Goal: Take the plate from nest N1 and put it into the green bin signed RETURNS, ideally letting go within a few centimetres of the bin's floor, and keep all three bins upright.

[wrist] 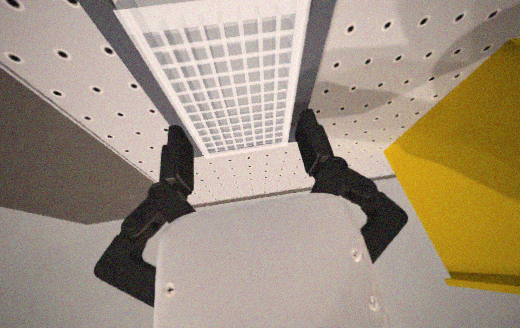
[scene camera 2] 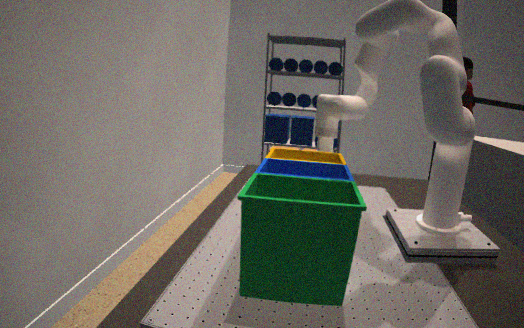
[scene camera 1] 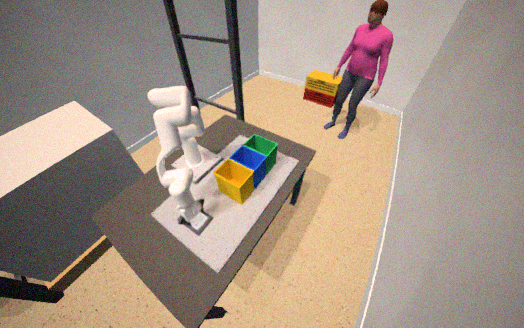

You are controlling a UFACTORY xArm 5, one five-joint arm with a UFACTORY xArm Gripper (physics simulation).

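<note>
The white well plate [scene camera 1: 201,220] [wrist: 235,85] sits in a dark grey nest [scene camera 1: 201,232] [wrist: 316,45] on the perforated board. My gripper [scene camera 1: 191,212] [wrist: 243,129] is open and empty; in the wrist view its black fingertips stand on either side of the plate's far part, and whether they touch the nest cannot be told. The green bin [scene camera 1: 270,159] [scene camera 2: 300,245] stands upright at the row's end away from the nest. The blue bin [scene camera 1: 259,174] [scene camera 2: 306,170] is in the middle; the yellow bin [scene camera 1: 235,188] [scene camera 2: 307,156] [wrist: 465,185] is nearest the nest. Both are upright. No RETURNS sign is readable.
The arm's base plate [scene camera 2: 440,245] stands beside the bins. A dark upright frame [scene camera 1: 234,65] rises behind the table. A large cabinet [scene camera 1: 70,200] stands left. A person in pink [scene camera 1: 369,52] stands near stacked crates [scene camera 1: 322,89]; a person in red [scene camera 2: 469,92] shows partly behind the arm.
</note>
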